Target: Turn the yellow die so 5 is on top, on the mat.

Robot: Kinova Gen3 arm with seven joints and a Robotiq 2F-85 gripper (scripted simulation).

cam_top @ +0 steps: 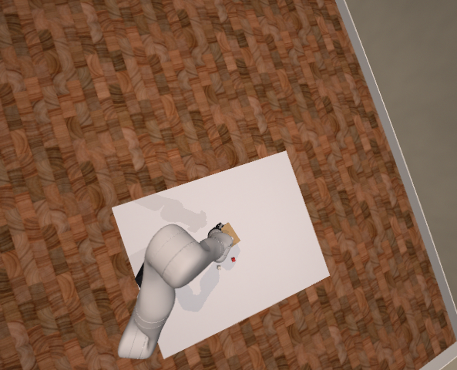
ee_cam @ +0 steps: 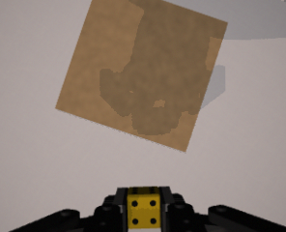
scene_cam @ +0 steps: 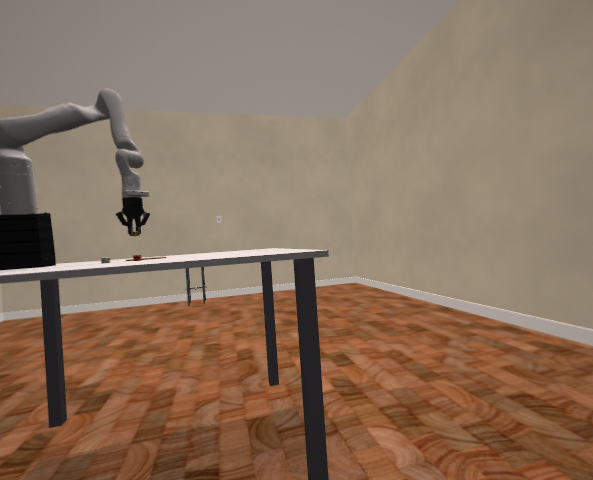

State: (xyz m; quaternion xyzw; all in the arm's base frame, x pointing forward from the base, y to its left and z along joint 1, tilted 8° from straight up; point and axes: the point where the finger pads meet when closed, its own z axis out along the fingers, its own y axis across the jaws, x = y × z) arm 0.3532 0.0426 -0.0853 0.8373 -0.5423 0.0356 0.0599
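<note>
The tan mat is 4 cm ahead of my hand, 10 cm to the right of it and 12 cm below it. Round my hand: white die: 8 cm behind, 23 cm to the right, 11 cm below; yellow die: 1 cm below; red die: 2 cm ahead, 24 cm to the right, 11 cm below.
</note>
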